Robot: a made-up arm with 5 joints.
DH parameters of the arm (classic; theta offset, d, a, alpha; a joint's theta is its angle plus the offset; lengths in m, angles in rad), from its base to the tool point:
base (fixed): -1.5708 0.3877 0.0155 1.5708
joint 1: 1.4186 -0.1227 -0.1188 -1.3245
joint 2: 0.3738 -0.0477 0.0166 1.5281
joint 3: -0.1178 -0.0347 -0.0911 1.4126
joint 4: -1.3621 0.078 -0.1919 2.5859
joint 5: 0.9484 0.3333 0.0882 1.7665
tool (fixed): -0.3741 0.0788 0 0
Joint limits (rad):
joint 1: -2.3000..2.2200
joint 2: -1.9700..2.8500
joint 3: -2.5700..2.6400
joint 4: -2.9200..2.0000
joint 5: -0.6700..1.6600
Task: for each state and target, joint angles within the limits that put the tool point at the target. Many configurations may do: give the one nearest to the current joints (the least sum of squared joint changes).
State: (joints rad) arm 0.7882 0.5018 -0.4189 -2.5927 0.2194
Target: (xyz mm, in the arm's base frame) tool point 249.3 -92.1 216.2
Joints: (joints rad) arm 1.4886 0.8730 -0.0347 -2.8413 -0.0379
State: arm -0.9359 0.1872 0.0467 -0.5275 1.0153
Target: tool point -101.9 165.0 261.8
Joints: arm -0.2854 -0.0549 0.0596 -1.1073 0.3314
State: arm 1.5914 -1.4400 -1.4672 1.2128 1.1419
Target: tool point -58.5 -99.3 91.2
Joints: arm 2.2200 -1.7204 -1.4753 0.6409 1.1376
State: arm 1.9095 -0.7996 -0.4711 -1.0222 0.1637
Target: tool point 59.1 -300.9 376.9
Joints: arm 2.2200 -1.1307 0.3528 -1.6354 -0.1798
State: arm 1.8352 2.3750 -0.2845 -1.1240 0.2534
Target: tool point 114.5 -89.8 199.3
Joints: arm 2.2069 2.1320 -0.1284 -1.0443 -0.0114
